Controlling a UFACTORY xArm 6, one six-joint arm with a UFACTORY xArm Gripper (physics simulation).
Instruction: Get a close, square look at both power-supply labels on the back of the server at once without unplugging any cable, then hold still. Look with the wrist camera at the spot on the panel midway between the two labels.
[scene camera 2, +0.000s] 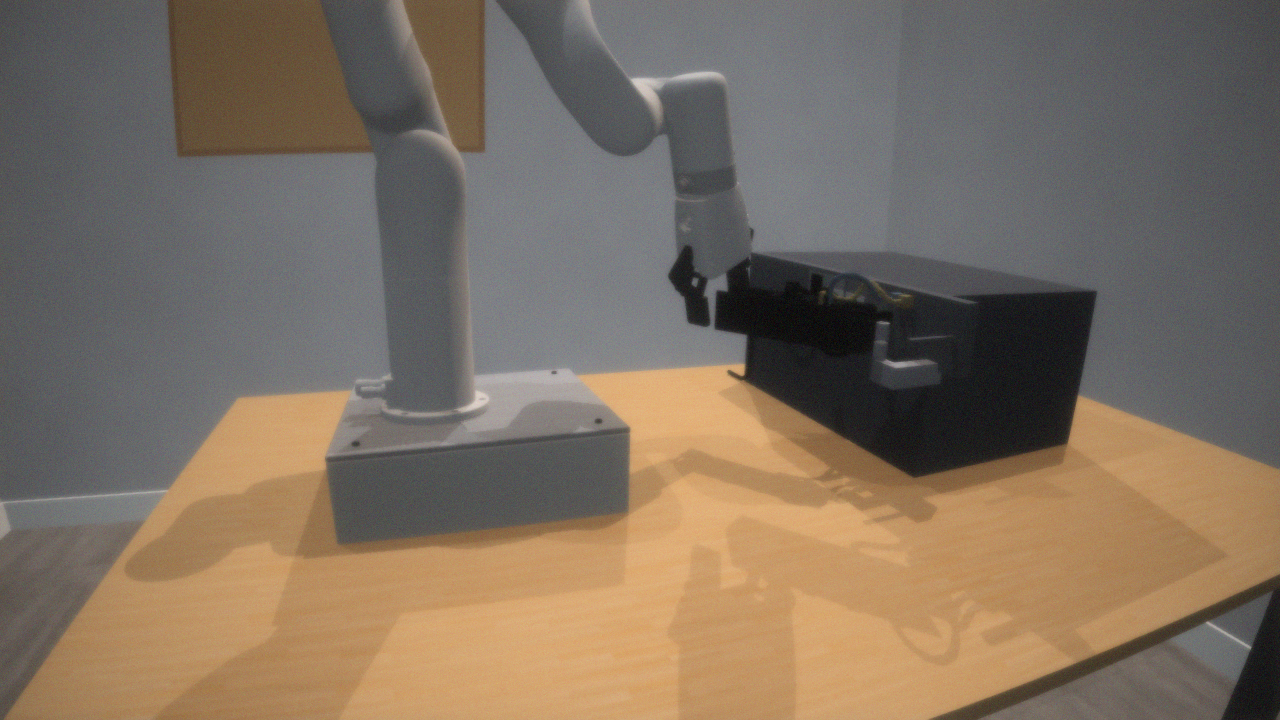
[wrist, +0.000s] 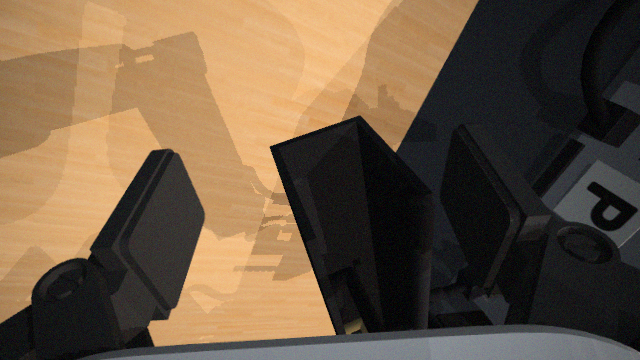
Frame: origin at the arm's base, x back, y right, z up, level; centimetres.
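Where they show: gripper, fingertip midpoint: (scene camera 2: 719, 309) (wrist: 317, 172); arm's base, link origin: (scene camera 2: 435, 409).
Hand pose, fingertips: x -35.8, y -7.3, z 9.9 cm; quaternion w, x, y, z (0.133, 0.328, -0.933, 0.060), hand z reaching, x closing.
Note:
Each offset is from my fingertips to the top centre of the thing. "spot": to the spot under its first point. Level surfaces: height alone.
The dark server @[dy -9.2, dx -30.2, dz +4.5 cm] (scene camera 2: 1029, 367) (wrist: 465, 90) stands at the right of the table. Its back carries a black hinged cable arm (scene camera 2: 787, 320) (wrist: 350, 200), shaped like an open channel in the wrist view. My gripper (scene camera 2: 718, 297) (wrist: 317, 172) is open; its fingers stand on either side of the channel's near end, with one finger pad towards the server panel. One pale label @[spot: dy -3.6, dx -18.4, dz -0.8 cm] (wrist: 579, 207) with a black P is cut by the right edge of the wrist view and appears tilted. A second label does not show. A black cable @[spot: dy -9.7, dx -13.8, dz -3.7 cm] (wrist: 591, 70) runs above the label.
Yellow and blue cables @[spot: dy +11.8, dx -16.4, dz +4.2 cm] (scene camera 2: 881, 293) loop over the far part of the cable arm. A light grey bracket @[spot: dy +17.3, dx -17.5, dz -3.9 cm] (scene camera 2: 905, 372) sticks out near the server's near corner. The robot's grey base box (scene camera 2: 483, 488) stands at the left on the wooden table @[dz -18.7 cm] (scene camera 2: 537, 644).

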